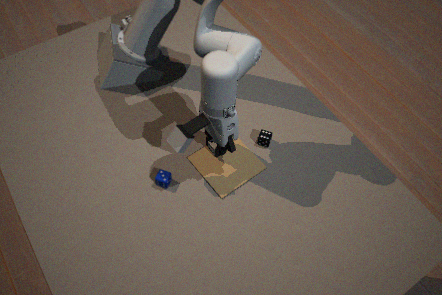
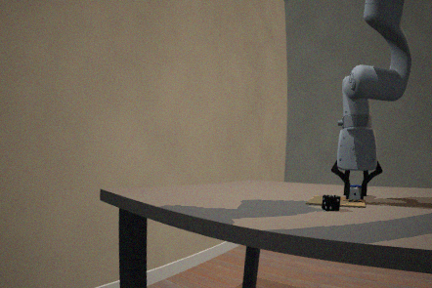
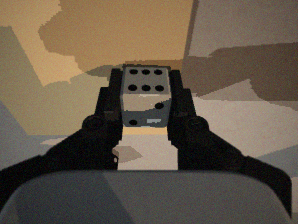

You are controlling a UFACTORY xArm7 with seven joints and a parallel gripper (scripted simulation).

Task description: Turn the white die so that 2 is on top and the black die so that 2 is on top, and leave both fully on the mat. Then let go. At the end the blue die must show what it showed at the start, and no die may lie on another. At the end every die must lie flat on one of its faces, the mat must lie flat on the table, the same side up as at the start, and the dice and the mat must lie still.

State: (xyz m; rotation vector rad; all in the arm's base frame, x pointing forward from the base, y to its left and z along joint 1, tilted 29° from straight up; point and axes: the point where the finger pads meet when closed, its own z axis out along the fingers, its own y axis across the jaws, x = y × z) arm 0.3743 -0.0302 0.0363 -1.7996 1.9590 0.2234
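Now: hand 10 mm above the white die. Also, from my hand: blue die: 150 mm to the right, 10 mm below, 10 mm behind; black die: 120 mm to the left, 50 mm ahead, 10 mm below; tan mat: 40 mm ahead, 30 mm below.
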